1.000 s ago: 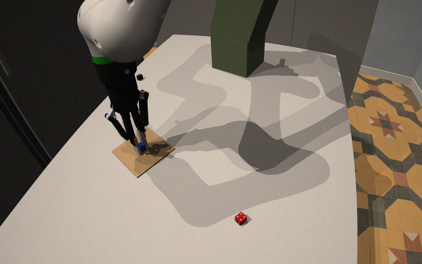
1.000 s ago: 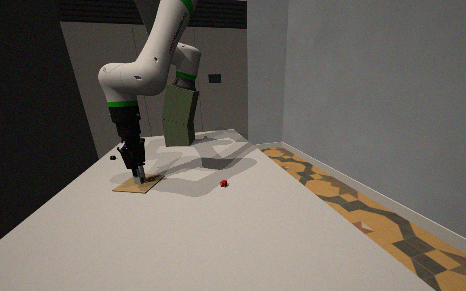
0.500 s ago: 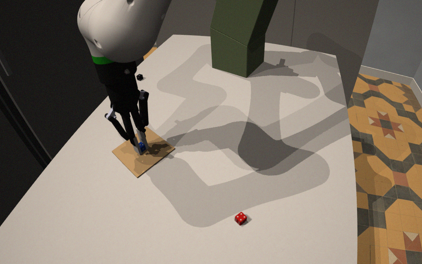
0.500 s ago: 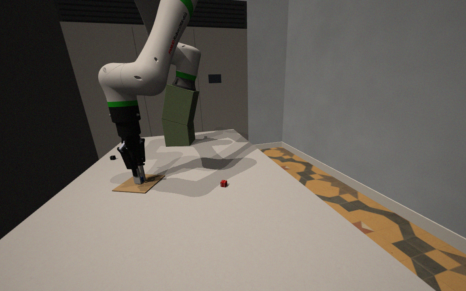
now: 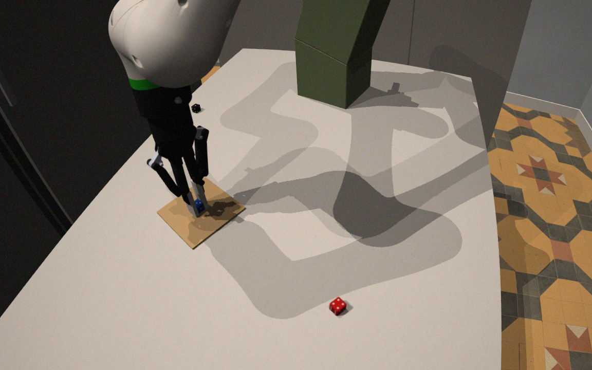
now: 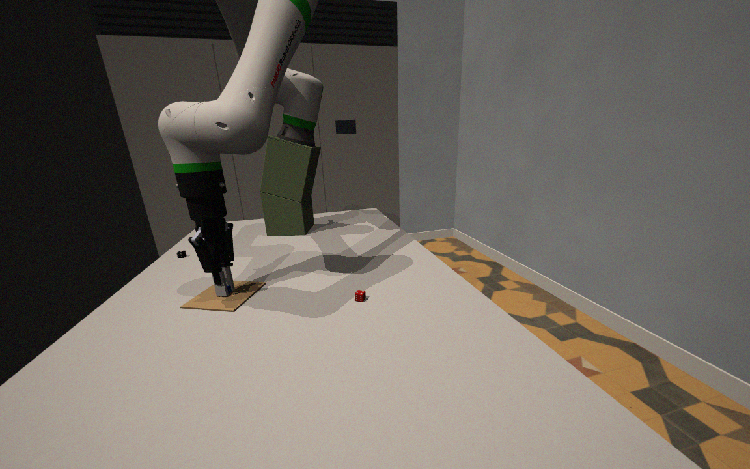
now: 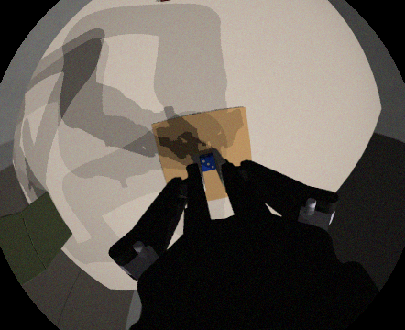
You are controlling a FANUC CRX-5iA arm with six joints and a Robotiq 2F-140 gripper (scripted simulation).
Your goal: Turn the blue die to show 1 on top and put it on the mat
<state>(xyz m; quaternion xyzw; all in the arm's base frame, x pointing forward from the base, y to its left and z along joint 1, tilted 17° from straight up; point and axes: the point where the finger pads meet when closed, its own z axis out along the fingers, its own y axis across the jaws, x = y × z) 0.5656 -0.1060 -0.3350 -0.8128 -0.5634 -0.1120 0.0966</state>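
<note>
The blue die is 2 cm below my hand. The rest, counted from my hand: mat: 4 cm below; red die: 33 cm to the left, 12 cm ahead, 3 cm below; black die: 34 cm behind, 23 cm to the right, 3 cm below.
</note>
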